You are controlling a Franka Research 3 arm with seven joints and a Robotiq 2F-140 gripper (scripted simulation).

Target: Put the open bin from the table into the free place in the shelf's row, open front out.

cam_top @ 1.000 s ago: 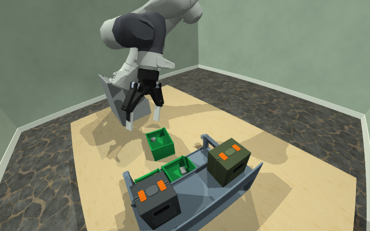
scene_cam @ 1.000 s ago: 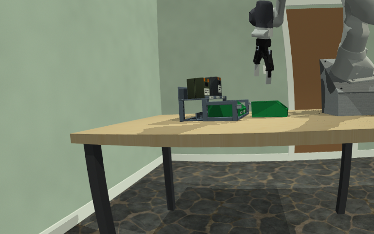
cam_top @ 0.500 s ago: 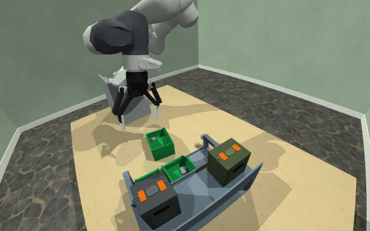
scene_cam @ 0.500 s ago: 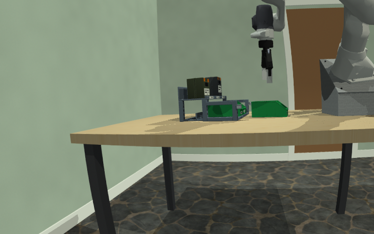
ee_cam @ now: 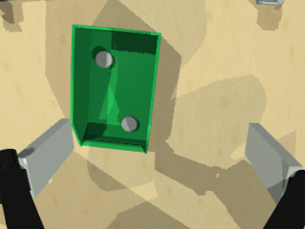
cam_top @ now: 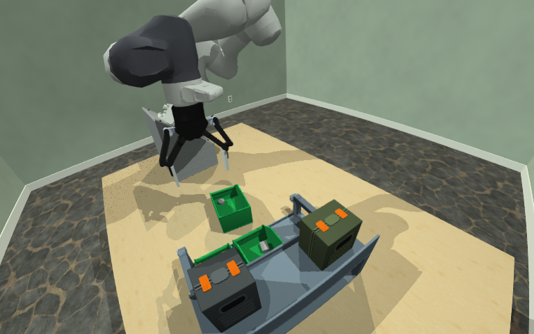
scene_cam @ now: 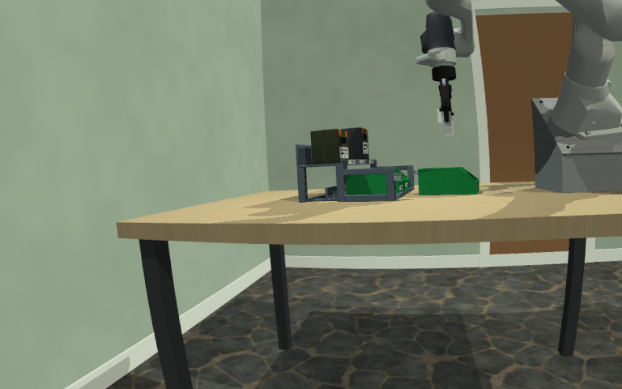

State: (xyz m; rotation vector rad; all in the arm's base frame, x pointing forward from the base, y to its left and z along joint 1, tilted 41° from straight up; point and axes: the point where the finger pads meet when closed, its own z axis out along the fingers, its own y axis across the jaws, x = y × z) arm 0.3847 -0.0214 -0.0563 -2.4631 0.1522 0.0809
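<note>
The dark grey box is 320 mm ahead of my hand, 110 mm to the right of it and 20 mm below it. The rest, counted from my hand: shelf's upper board 340 mm ahead, 90 mm below, 10 mm to the left; olive case 350 mm ahead, 120 mm to the left, 40 mm below; shelf floor 280 mm ahead, 180 mm below, 20 mm to the left.
</note>
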